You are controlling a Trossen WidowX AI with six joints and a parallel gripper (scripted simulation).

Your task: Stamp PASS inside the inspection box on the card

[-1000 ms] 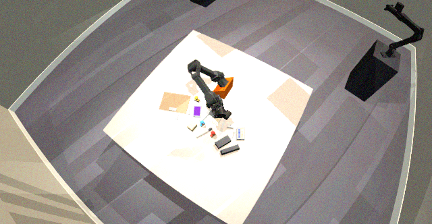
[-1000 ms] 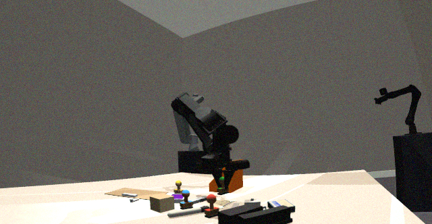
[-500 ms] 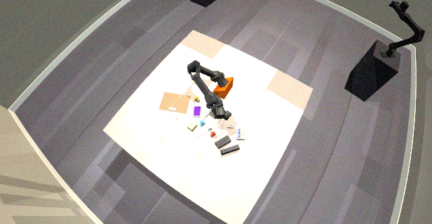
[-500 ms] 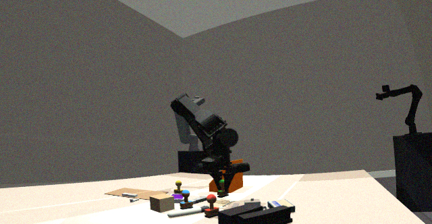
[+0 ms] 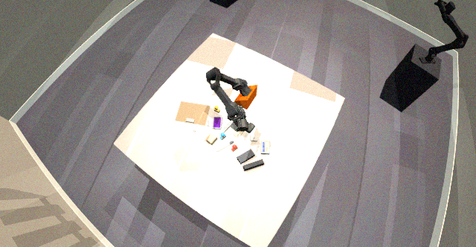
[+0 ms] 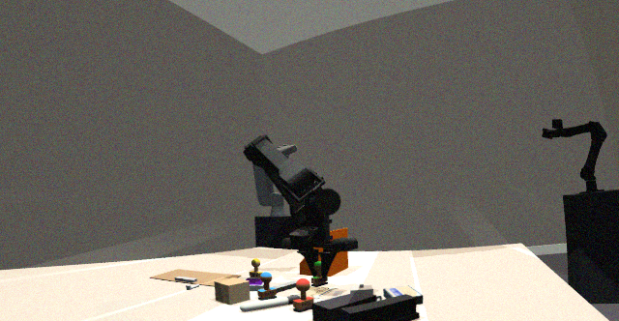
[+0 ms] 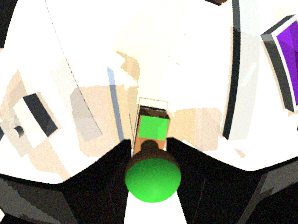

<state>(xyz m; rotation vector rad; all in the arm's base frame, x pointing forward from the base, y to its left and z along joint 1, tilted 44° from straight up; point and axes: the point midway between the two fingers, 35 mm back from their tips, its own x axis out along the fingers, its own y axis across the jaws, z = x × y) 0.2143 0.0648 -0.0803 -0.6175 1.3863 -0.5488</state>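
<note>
My gripper tip is now 40 mm above the white card and 20 mm short of it. Round my gripper tip: blue-knobbed stamp 120 mm ahead, 60 mm to the right, 10 mm below; red-knobbed stamp 140 mm ahead, 50 mm to the left, 10 mm below; green-knobbed stamp right at my gripper tip.
</note>
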